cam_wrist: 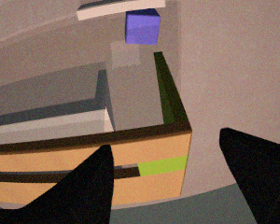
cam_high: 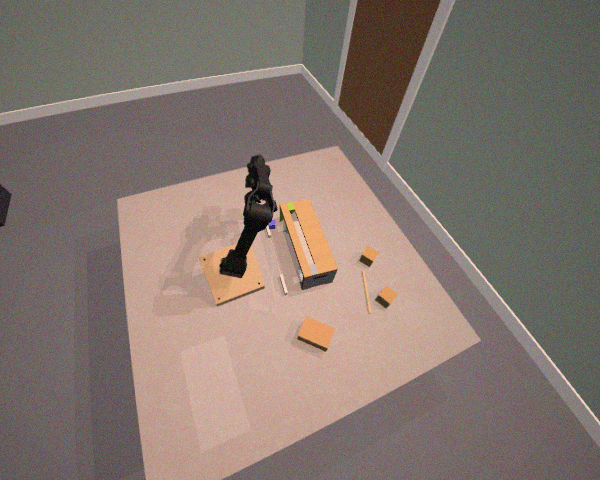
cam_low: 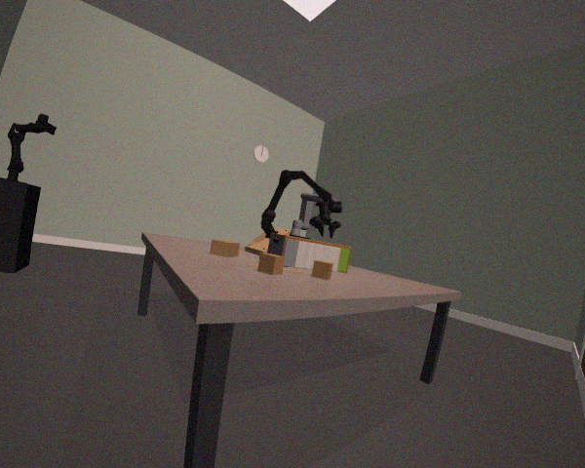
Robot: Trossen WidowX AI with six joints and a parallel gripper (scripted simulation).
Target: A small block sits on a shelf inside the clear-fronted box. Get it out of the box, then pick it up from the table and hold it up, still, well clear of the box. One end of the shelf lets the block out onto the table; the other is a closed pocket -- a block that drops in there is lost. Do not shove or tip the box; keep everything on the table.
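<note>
Right now my gripper tip is 140 mm above the blue block and 10 mm past it. The rest, counted from my gripper tip: box: 170 mm to the right, 100 mm below, 50 mm ahead; thin wooden stick: 470 mm to the right, 260 mm ahead, 160 mm below; flat wooden block: 560 mm to the right, 130 mm below, 30 mm behind.
</note>
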